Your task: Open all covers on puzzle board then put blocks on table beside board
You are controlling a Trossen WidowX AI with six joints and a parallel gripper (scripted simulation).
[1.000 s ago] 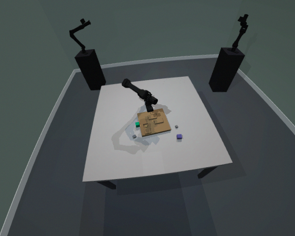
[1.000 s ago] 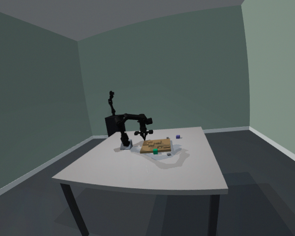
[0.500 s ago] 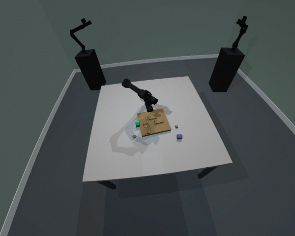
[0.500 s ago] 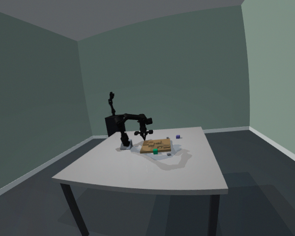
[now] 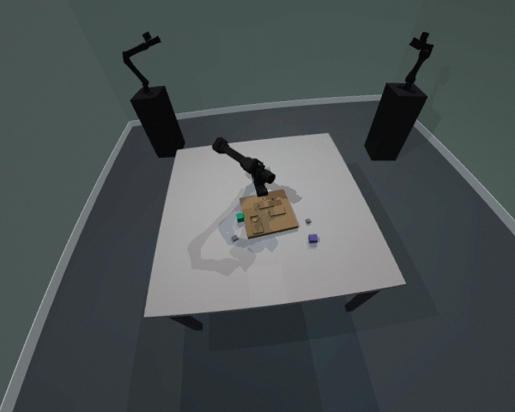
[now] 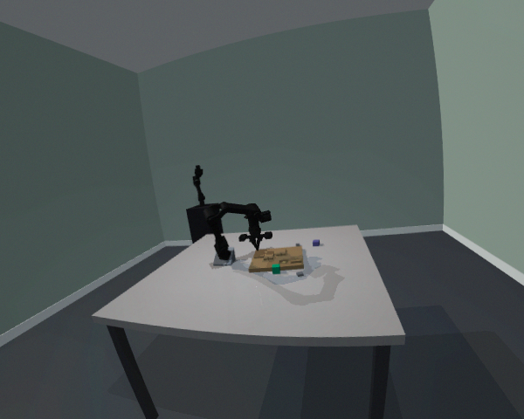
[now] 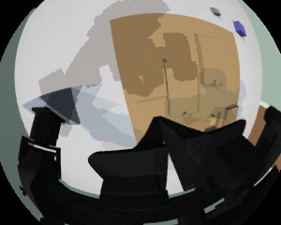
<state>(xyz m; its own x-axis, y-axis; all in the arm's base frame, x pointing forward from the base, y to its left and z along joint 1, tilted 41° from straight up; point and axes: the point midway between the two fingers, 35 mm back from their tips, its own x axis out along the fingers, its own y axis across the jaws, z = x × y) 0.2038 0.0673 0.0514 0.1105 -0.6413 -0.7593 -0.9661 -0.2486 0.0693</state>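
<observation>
The tan puzzle board lies 11 cm ahead of my gripper tip, 2 cm to the left of it and 6 cm below it. Also, from my gripper tip: green block: 14 cm ahead, 12 cm to the right, 6 cm below; purple block: 29 cm ahead, 29 cm to the left, 6 cm below.
</observation>
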